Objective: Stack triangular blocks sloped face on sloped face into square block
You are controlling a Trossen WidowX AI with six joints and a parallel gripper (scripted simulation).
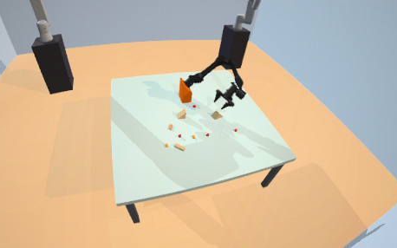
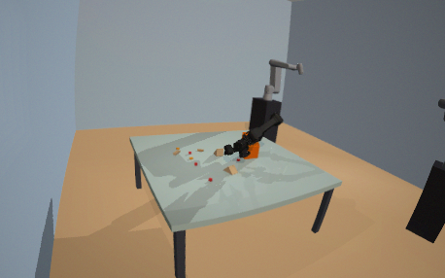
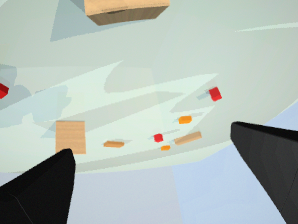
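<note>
The tan triangular block lies 10 cm below my gripper tip, 3 cm to the left of it and 1 cm behind it. Also, from my gripper tip: flat wooden bar (39 cm to the right, 20 cm ahead, 12 cm below).
</note>
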